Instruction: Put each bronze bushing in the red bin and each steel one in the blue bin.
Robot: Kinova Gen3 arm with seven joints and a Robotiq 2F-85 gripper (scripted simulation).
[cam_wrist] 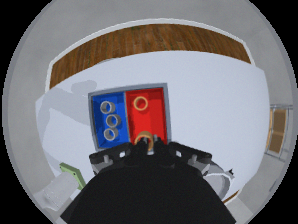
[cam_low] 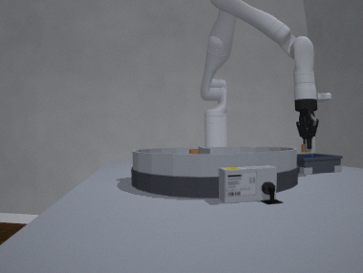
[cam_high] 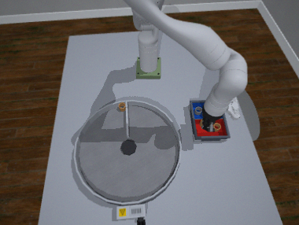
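The bin lies 60 mm below my hand, 50 mm behind it and 30 mm to the left of it. From my hand the other things lie so: round grey turntable 310 mm to the right, 100 mm ahead, 30 mm below.
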